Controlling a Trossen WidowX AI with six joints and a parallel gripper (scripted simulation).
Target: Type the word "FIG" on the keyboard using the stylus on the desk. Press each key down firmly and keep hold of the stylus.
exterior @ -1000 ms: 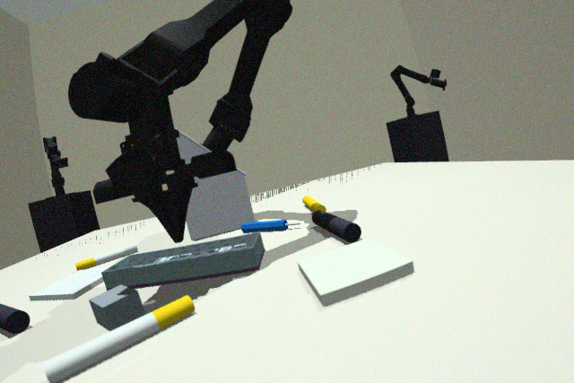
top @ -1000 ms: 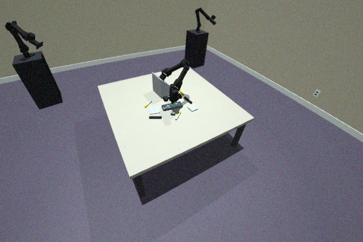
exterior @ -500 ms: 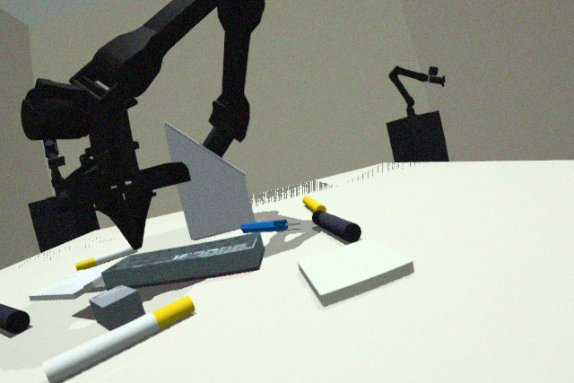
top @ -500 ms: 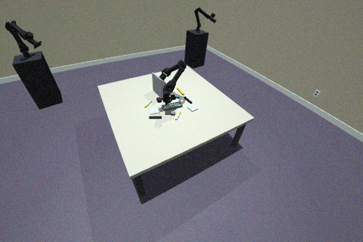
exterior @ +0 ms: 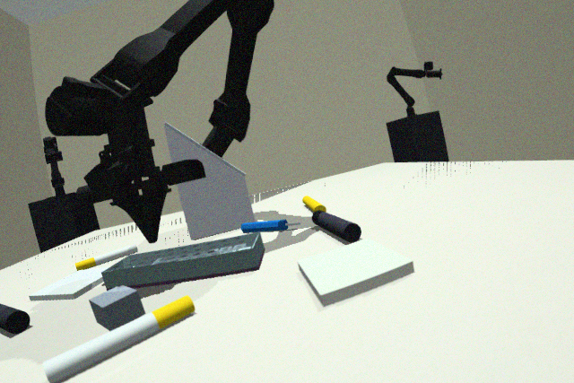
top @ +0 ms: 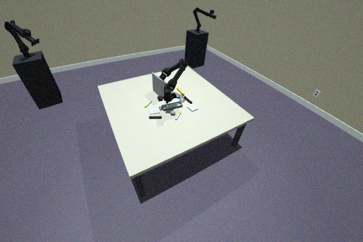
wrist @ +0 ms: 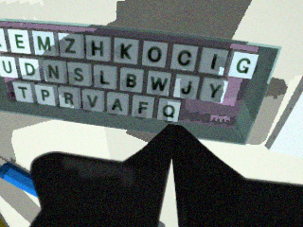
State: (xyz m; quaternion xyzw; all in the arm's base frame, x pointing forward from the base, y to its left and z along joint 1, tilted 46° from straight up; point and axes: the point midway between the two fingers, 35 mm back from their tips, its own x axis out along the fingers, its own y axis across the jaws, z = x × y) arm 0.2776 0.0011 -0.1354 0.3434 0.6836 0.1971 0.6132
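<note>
Now: gripper tip 1 cm short of the F key, 2 cm to the right of it and 3 cm above it. The rest, counted from my gripper tip: grey cube (13 cm ahead, 1 cm to the right, 3 cm below); then blue stylus (6 cm behind, 19 cm to the left, 3 cm below).
</note>
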